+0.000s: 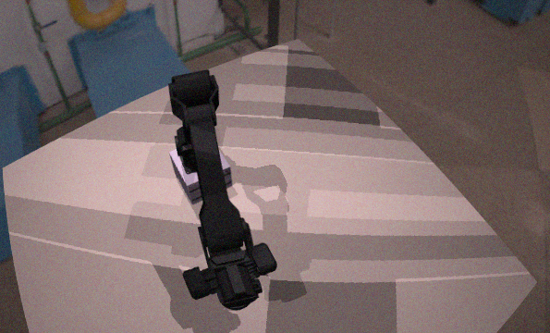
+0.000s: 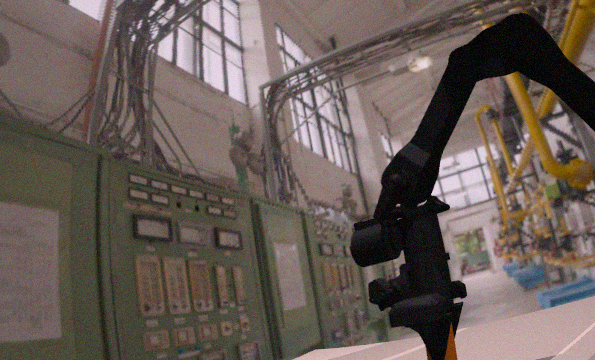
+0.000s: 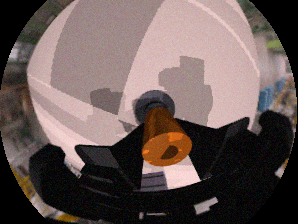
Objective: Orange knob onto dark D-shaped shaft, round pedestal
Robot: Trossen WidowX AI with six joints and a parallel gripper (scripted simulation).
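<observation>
My gripper tip is now 20 mm below the orange knob. Round my gripper tip: round pedestal: 40 mm below.
</observation>
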